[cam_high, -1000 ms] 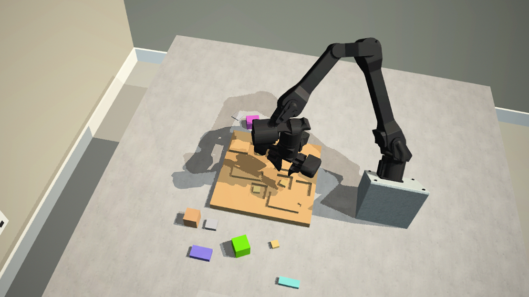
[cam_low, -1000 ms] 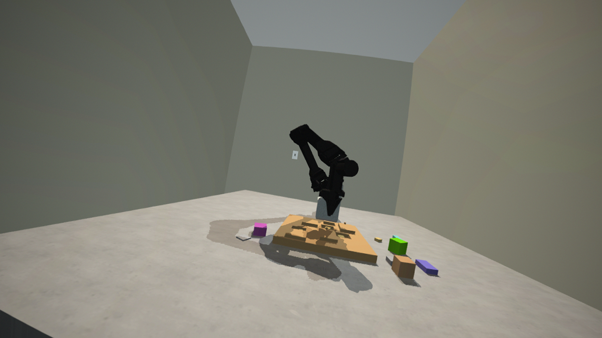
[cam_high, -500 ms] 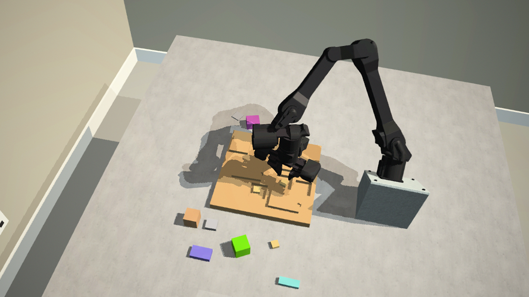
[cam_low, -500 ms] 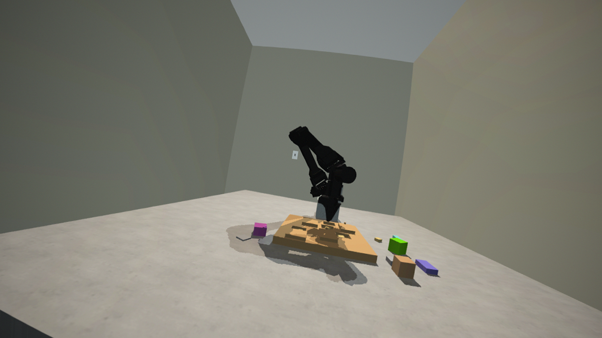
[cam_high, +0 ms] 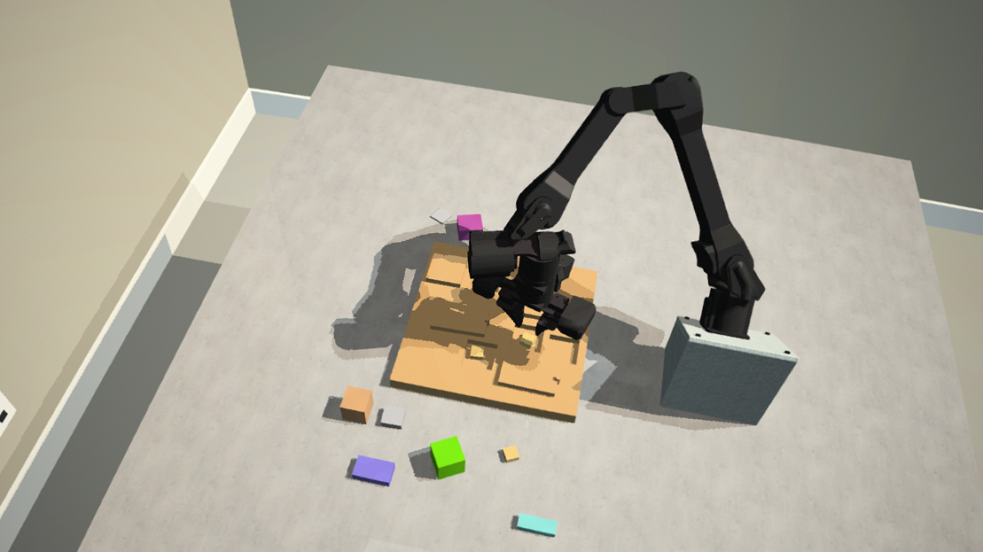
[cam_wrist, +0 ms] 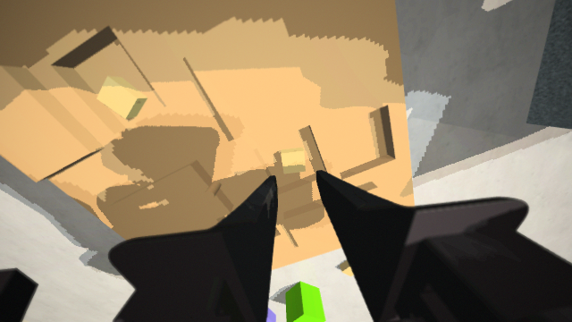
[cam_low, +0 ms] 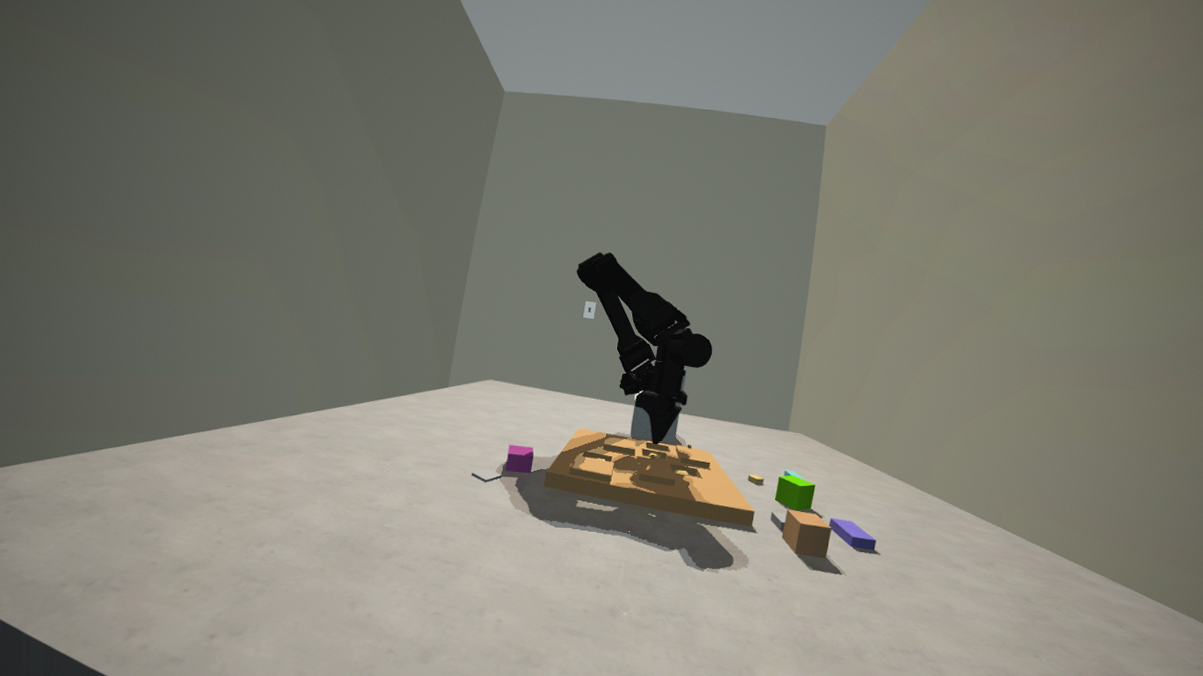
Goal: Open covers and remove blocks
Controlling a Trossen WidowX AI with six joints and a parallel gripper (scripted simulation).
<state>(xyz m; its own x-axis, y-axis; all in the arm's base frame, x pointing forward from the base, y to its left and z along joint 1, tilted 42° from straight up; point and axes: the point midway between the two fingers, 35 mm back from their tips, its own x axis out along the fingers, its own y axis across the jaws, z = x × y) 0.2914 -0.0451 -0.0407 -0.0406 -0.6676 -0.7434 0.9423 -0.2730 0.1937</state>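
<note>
The cyan block lies 60 mm behind my gripper tip, 310 mm to the left of it and 40 mm below it. Also, from my gripper tip: magenta block 140 mm ahead, 230 mm to the right, 30 mm below; grey block 180 mm ahead, 180 mm to the left, 40 mm below; green block 90 mm ahead, 230 mm to the left, 30 mm below.
</note>
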